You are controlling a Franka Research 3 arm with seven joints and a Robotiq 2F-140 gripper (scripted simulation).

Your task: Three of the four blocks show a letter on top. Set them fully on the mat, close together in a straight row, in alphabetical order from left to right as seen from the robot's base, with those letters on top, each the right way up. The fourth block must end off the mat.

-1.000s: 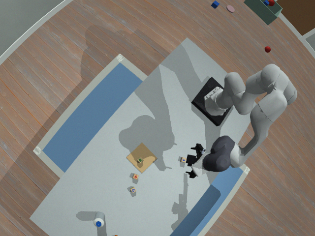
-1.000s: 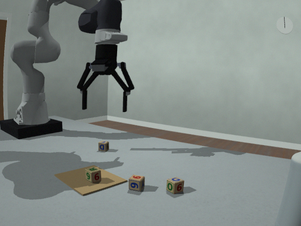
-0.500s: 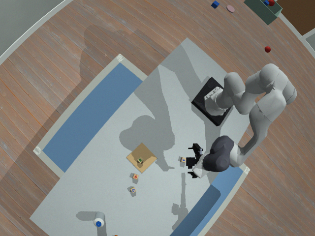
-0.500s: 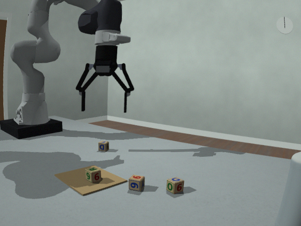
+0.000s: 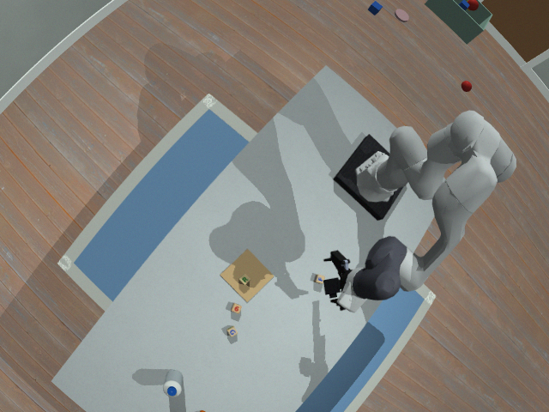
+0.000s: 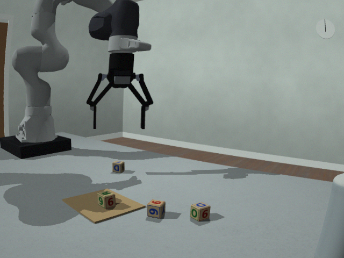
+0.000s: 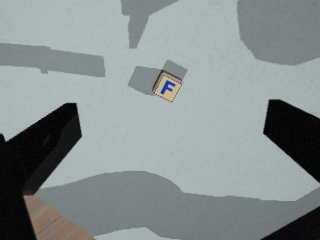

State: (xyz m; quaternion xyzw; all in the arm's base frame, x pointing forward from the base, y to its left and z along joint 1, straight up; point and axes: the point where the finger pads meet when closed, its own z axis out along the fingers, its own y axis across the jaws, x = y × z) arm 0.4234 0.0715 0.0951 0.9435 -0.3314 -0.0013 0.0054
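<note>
Right now my hand is 130 mm above the block. Also, from my hand: tan mat: 220 mm to the right, 160 mm ahead, 140 mm below.
</note>
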